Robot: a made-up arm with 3 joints. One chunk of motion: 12 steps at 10 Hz.
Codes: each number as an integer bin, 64 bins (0 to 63) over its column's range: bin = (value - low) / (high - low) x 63, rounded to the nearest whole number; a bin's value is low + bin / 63 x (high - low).
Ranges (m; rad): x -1..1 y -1..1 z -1..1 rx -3.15..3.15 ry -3.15..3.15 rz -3.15..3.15
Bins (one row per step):
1: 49 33 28 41 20 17
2: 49 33 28 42 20 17
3: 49 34 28 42 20 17
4: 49 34 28 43 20 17
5: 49 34 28 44 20 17
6: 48 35 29 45 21 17
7: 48 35 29 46 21 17
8: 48 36 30 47 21 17
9: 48 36 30 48 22 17
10: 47 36 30 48 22 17
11: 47 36 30 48 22 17
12: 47 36 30 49 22 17
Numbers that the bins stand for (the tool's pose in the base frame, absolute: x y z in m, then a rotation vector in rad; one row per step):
1: 0.5556 0.0476 -0.1111 0.9500 -1.1500 -1.4500
2: 0.5556 0.0476 -0.1111 1.0500 -1.1500 -1.4500
3: 0.5556 0.0794 -0.1111 1.0500 -1.1500 -1.4500
4: 0.5556 0.0794 -0.1111 1.1500 -1.1500 -1.4500
5: 0.5556 0.0794 -0.1111 1.2500 -1.1500 -1.4500
6: 0.5238 0.1111 -0.0794 1.3500 -1.0500 -1.4500
7: 0.5238 0.1111 -0.0794 1.4500 -1.0500 -1.4500
8: 0.5238 0.1429 -0.0476 1.5500 -1.0500 -1.4500
9: 0.5238 0.1429 -0.0476 1.6500 -0.9500 -1.4500
10: 0.4921 0.1429 -0.0476 1.6500 -0.9500 -1.4500
11: 0.4921 0.1429 -0.0476 1.6500 -0.9500 -1.4500
12: 0.4921 0.1429 -0.0476 1.7500 -0.9500 -1.4500

